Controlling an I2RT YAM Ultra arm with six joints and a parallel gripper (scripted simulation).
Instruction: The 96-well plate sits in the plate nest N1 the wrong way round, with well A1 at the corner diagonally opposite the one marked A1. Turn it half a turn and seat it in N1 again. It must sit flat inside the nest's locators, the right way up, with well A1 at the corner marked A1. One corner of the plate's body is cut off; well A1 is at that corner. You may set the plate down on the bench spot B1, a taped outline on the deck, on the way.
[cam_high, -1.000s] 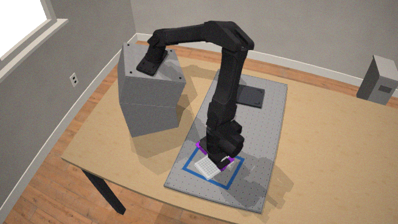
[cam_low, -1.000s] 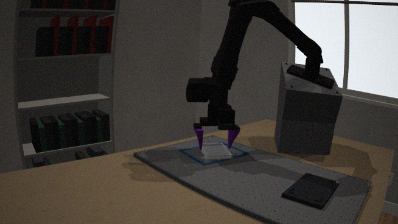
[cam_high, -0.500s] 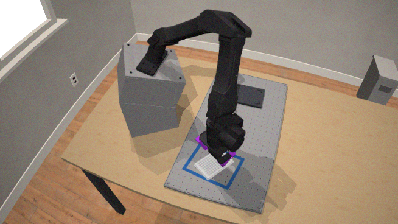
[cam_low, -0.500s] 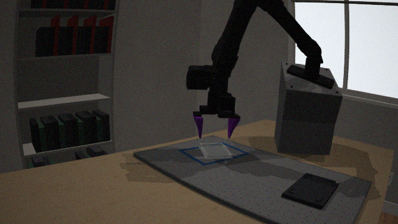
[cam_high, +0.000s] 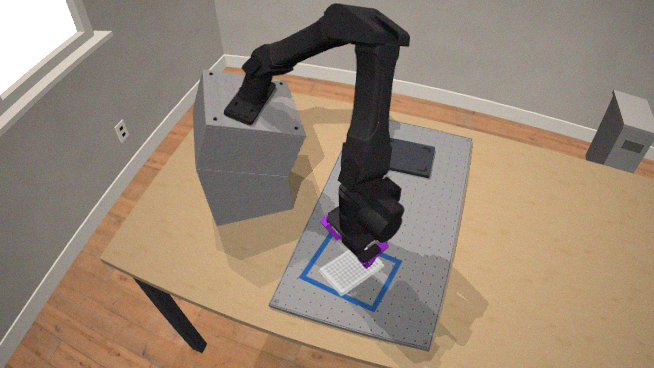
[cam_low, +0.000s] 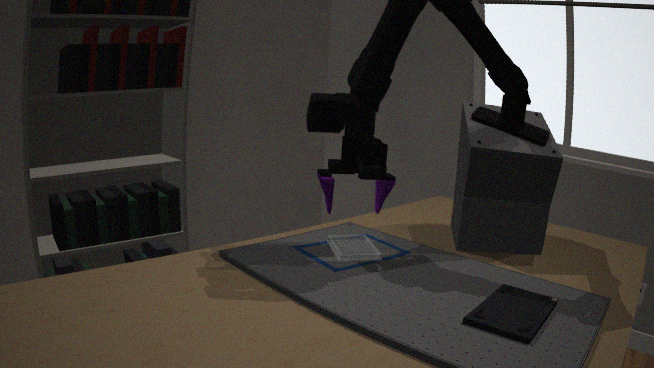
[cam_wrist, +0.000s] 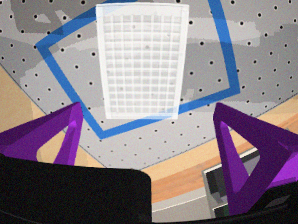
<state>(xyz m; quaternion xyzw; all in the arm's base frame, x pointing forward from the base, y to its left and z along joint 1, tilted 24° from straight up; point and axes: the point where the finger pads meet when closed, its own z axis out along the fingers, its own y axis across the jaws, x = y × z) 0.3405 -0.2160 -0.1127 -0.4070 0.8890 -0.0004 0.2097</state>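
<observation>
The white 96-well plate is 80 mm below my hand. From my hand the other things lie so: dark plate nest N1: 70 mm ahead, 390 mm to the left, 80 mm below; then light mark: 450 mm to the left, 80 mm below.
</observation>
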